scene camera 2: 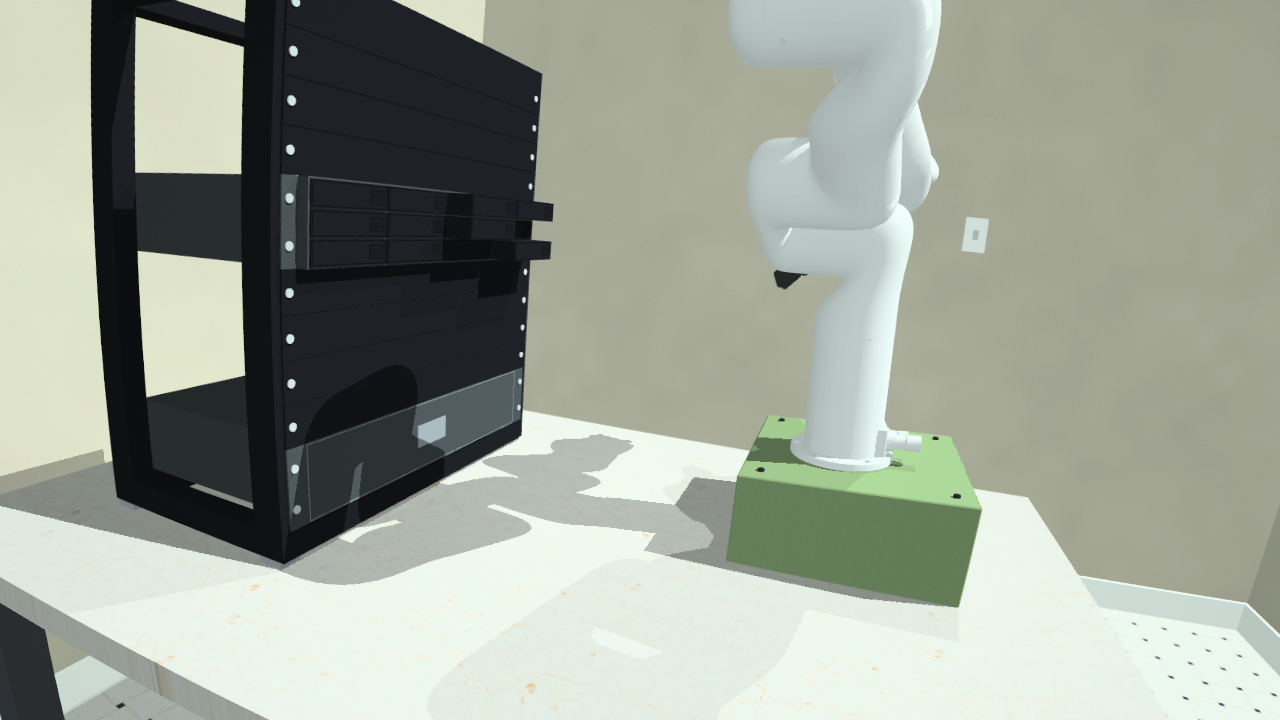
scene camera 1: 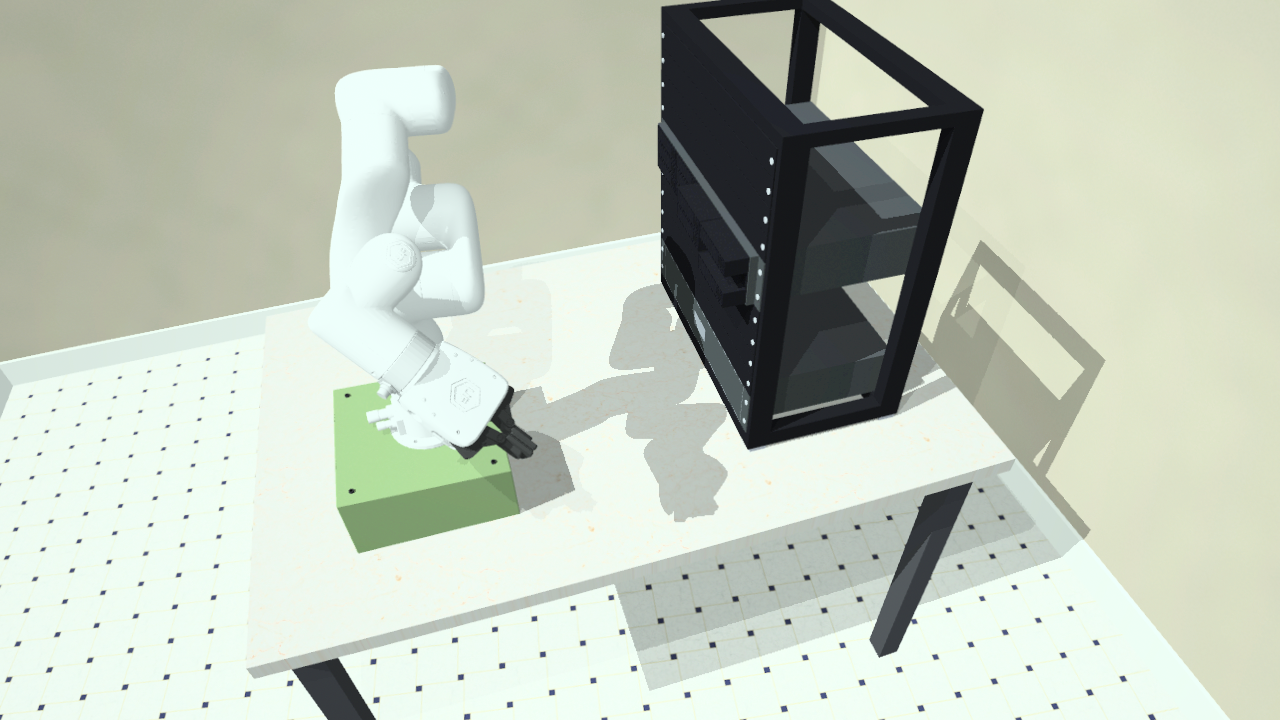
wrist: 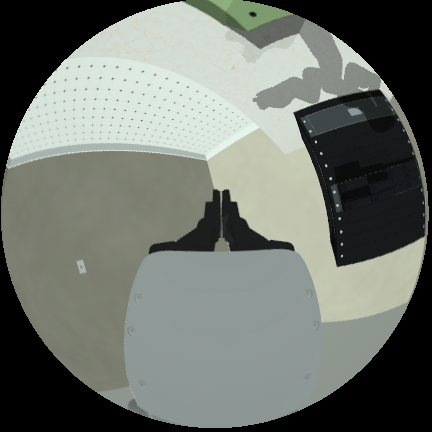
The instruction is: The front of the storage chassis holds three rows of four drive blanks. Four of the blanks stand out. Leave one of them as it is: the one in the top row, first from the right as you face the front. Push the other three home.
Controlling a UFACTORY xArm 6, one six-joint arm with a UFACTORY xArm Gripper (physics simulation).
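Frame: origin at the arm's base, x back, y right, z up, level; centimetres.
Seen in the pictures: gripper, fingertip midpoint: (scene camera 2: 778, 281) (scene camera 1: 530, 452) (wrist: 220, 200); arm's base at its link origin: (scene camera 2: 840, 453).
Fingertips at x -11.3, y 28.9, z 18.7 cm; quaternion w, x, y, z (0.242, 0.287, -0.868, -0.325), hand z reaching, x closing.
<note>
Offsets run from my fingertips to a thing's top centre. Level surfaces: height alone.
The storage chassis @(dz +29.4, dx -54.8, dy -36.0 cm) (scene camera 1: 754, 279) (scene camera 2: 289, 220) (wrist: 336, 197) is set in the black rack, with its dark blanks facing the arm. At the right end of the front, the top-row blank @(dz +9.3, dx -40.3, dy -20.7 cm) (scene camera 1: 735, 257) (scene camera 2: 542, 212) and the bottom-row blank @(dz +3.6, dx -40.3, dy -20.7 cm) (scene camera 1: 735, 293) (scene camera 2: 535, 250) stand out, with a gap between them. Further standing blanks cannot be told apart in the dark. My gripper (scene camera 1: 528, 450) (wrist: 220, 200) is shut and empty, well away from the chassis, above the base's edge. In scene camera 2, the arm hides most of it.
The tall black rack (scene camera 1: 881, 125) (scene camera 2: 264, 358) (wrist: 380, 250) stands on the pale table @(dz -30.1 cm) (scene camera 1: 626, 546) (scene camera 2: 358, 644) (wrist: 150, 35). The arm is mounted on a green base block (scene camera 1: 429, 510) (scene camera 2: 850, 537) (wrist: 220, 10). Shadows lie between base and rack.
</note>
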